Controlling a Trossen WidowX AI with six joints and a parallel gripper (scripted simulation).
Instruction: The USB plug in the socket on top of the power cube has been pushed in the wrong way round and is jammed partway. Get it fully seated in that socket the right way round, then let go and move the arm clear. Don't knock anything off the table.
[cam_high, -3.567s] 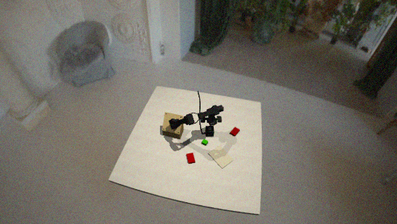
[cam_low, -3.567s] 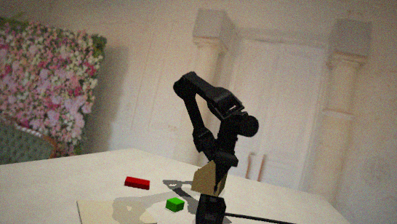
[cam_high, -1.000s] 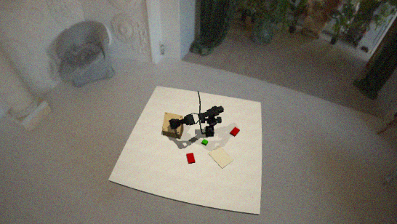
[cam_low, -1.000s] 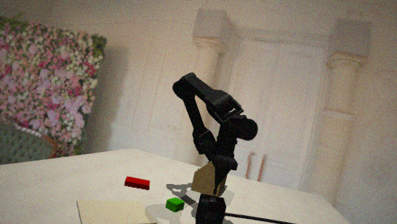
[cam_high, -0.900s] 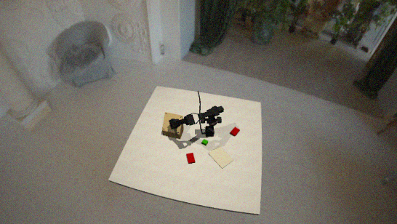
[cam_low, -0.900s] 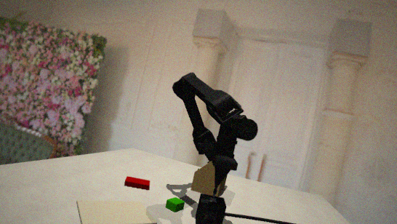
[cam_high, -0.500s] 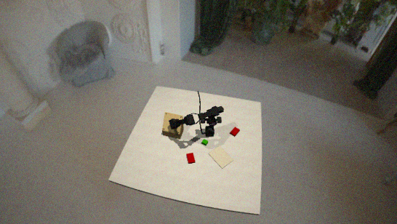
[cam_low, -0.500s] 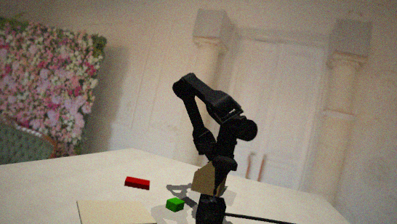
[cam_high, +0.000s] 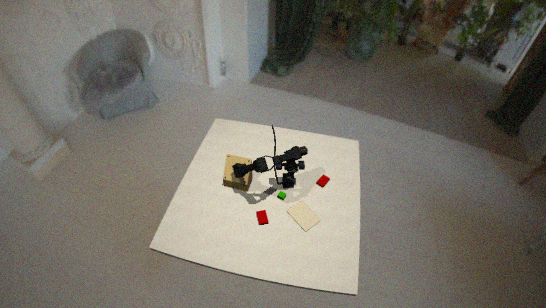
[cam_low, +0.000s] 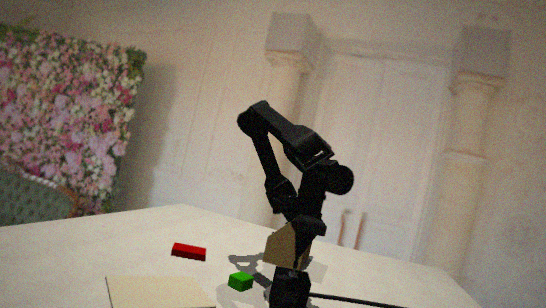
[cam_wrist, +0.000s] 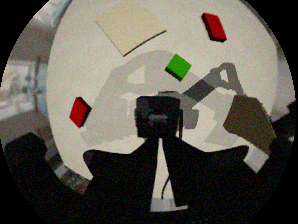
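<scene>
Now: gripper tip 2 cm above the dark USB plug. Round my gripper tip: flat beige plate: 16 cm ahead, 23 cm to the right, 12 cm below; then green block: 2 cm behind, 12 cm to the right, 11 cm below.
</scene>
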